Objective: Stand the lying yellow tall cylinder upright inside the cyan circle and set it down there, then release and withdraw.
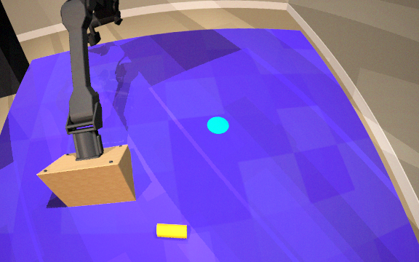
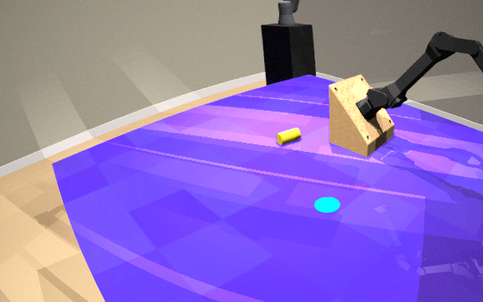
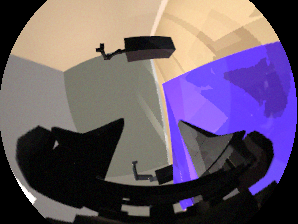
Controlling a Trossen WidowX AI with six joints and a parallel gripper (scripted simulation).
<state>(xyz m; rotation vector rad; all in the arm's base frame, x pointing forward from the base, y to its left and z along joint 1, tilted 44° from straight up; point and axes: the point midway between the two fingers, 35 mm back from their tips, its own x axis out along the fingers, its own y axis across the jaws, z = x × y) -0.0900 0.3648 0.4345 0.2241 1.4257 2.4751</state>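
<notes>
The yellow cylinder lies 750 mm to the right of my gripper tip, 280 mm ahead of it and 140 mm below it. The rest, counted from my gripper tip: cyan circle (470 mm to the right, 460 mm ahead, 150 mm below).
</notes>
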